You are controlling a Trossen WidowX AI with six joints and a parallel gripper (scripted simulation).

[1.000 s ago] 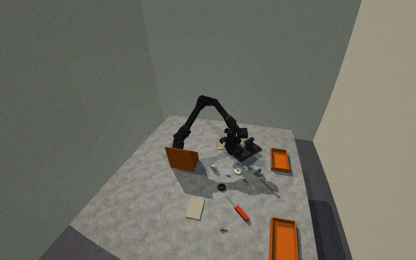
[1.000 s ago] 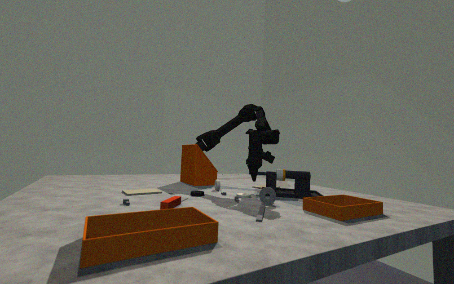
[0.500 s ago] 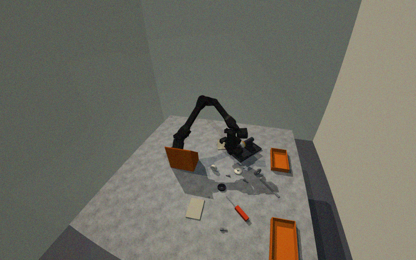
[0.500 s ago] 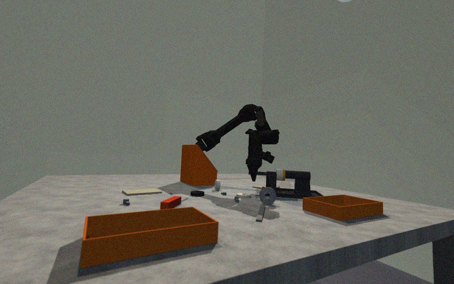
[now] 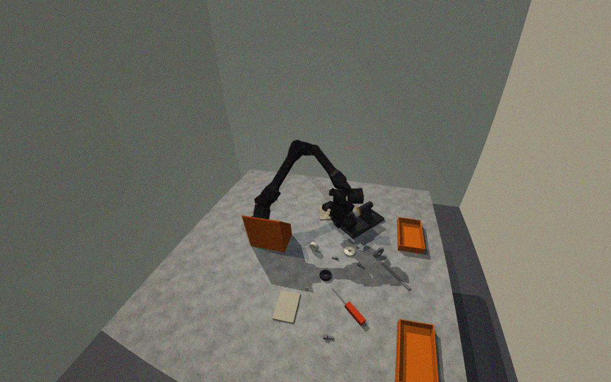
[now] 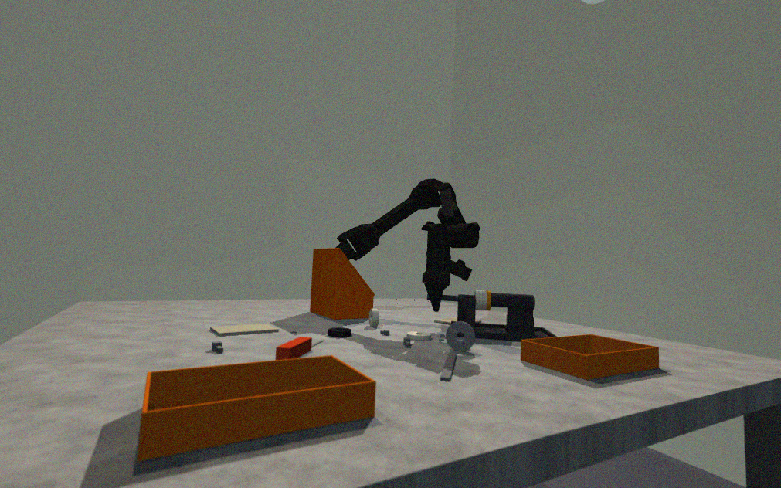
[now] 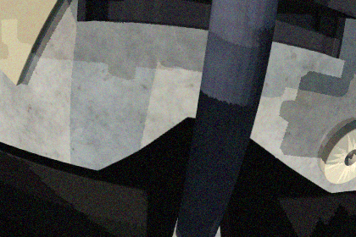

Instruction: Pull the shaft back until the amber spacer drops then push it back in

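The dark shaft lies 40 mm ahead of my gripper tip, 50 mm to the left of it and 30 mm above it. The rest, counted from my gripper tip: amber spacer 80 mm ahead, 90 mm to the left, 30 mm above; white spacer 70 mm ahead, 80 mm to the left, 30 mm above; white ring 70 mm ahead, 110 mm to the right, 40 mm below.
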